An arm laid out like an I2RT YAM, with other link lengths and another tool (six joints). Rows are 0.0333 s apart.
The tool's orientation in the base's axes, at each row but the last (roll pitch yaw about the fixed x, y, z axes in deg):
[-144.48 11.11 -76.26]
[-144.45 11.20 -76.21]
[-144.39 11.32 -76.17]
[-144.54 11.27 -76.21]
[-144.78 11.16 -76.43]
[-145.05 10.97 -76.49]
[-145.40 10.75 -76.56]
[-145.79 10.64 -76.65]
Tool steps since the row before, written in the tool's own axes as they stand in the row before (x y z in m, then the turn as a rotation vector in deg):
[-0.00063 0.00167 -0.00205 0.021 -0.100 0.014]
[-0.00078 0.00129 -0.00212 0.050 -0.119 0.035]
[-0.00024 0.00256 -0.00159 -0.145 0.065 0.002]
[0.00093 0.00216 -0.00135 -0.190 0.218 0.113]
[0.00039 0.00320 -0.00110 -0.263 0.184 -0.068]
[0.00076 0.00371 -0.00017 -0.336 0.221 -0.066]
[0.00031 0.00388 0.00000 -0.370 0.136 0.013]
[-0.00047 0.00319 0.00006 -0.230 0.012 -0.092]
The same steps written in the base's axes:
[-0.00259 -0.00014 0.00081 0.094 -0.007 0.042]
[-0.00235 0.00002 0.00111 0.127 -0.027 0.030]
[-0.00299 -0.00045 -0.00015 -0.086 0.133 -0.010]
[-0.00226 -0.00146 -0.00033 -0.163 0.196 -0.177]
[-0.00311 -0.00096 -0.00100 -0.247 0.216 0.001]
[-0.00297 -0.00109 -0.00209 -0.293 0.283 -0.007]
[-0.00313 -0.00064 -0.00222 -0.190 0.345 -0.017]
[-0.00272 0.00018 -0.00172 -0.109 0.193 0.111]

